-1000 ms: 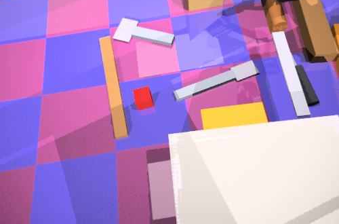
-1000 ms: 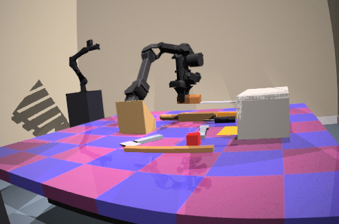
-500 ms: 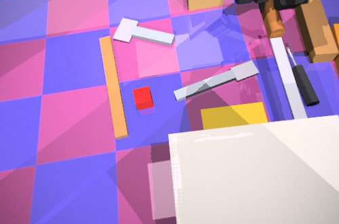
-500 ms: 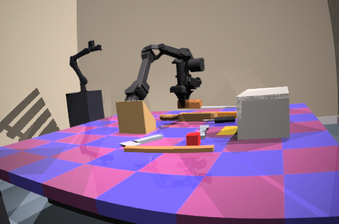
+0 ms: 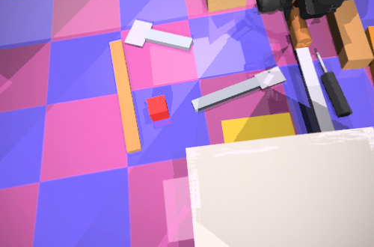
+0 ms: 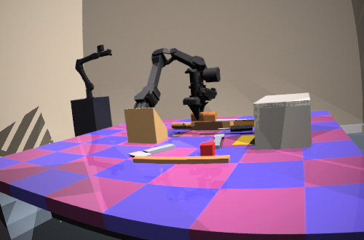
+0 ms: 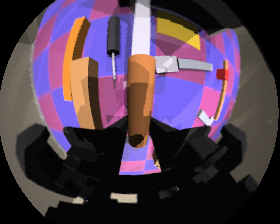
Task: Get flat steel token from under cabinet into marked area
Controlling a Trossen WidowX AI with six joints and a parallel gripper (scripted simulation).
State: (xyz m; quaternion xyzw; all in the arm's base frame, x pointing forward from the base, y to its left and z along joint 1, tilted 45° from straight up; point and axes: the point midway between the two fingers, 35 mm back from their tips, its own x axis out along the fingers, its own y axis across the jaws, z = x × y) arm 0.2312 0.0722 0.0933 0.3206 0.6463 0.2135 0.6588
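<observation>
Now: gripper tip 140 mm short of the black screwdriver, 40 mm to the right of it and 60 mm above it. Round my gripper tip: grey t-shaped tool: 100 mm behind, 320 mm to the right, 60 mm below; wooden block: 50 mm behind, 140 mm to the left, 50 mm below; grey paddle-ended bar: 110 mm ahead, 140 mm to the right, 60 mm below.
</observation>
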